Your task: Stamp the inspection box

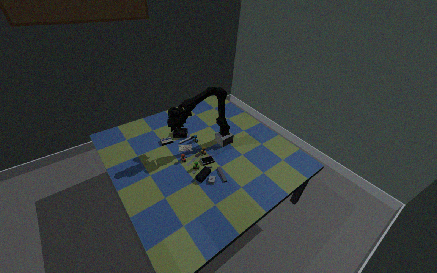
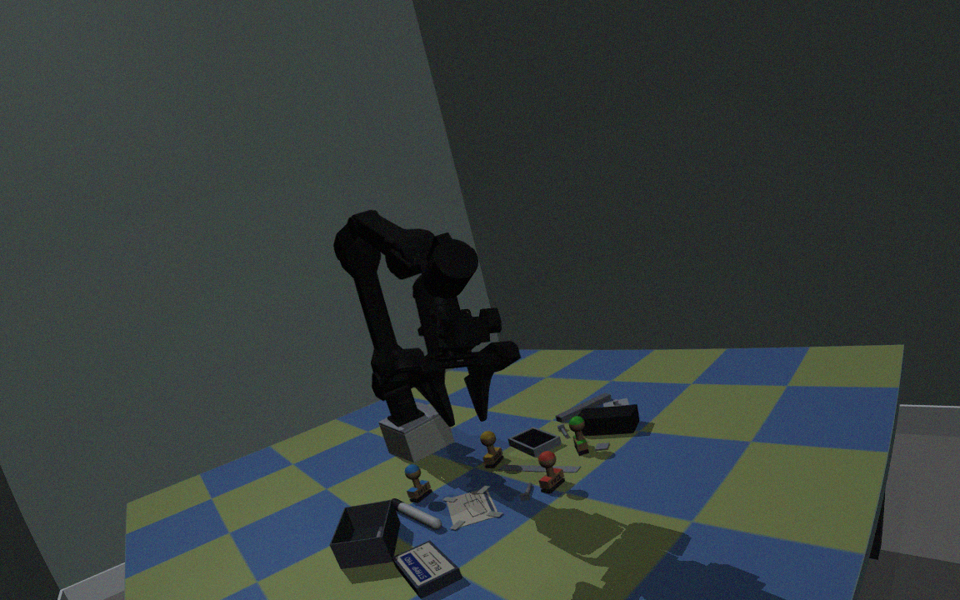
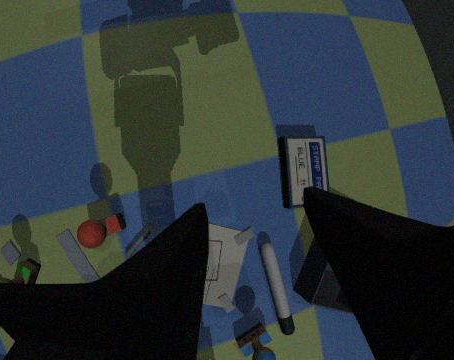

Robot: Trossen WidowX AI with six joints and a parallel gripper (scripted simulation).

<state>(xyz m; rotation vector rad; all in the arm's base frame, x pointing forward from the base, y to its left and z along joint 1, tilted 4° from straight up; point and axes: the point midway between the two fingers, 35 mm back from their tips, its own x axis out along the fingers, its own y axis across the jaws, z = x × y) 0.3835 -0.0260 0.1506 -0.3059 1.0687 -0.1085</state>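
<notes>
My gripper tip is 8 cm past the green-knobbed stamp, 23 cm to the right of it and 15 cm above it. The rest, counted from my gripper tip: red-knobbed stamp: 3 cm behind, 12 cm to the left, 15 cm below; then labelled stamp-pad tin: 2 cm ahead, 13 cm to the right, 16 cm below; then inspection card: 9 cm behind, 17 cm below.
</notes>
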